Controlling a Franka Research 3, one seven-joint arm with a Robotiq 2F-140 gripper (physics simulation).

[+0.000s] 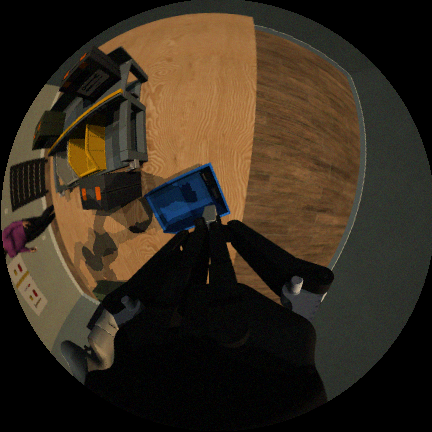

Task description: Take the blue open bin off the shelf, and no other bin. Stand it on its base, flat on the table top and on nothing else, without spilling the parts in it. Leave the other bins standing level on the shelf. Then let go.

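Note:
The blue open bin (170, 207) stands on its base on the light wooden table top (200, 100), away from the shelf, with its open side up. Dark parts lie inside it. Its near edge is partly hidden by the fingers. My gripper (211, 213) is shut with nothing between its fingers, and its tips show over the bin's near side. The grey shelf rack (126, 125) stands at the left. Yellow bins (95, 147) (77, 155) sit on it; whether they are exactly level is hard to tell.
A black toolbox with orange latches (120, 191) stands between the rack and the blue bin. A black case (90, 75) is at the rack's upper part, and a dark green box (50, 127) is behind it. A darker wood surface (305, 130) lies beyond the table's right edge.

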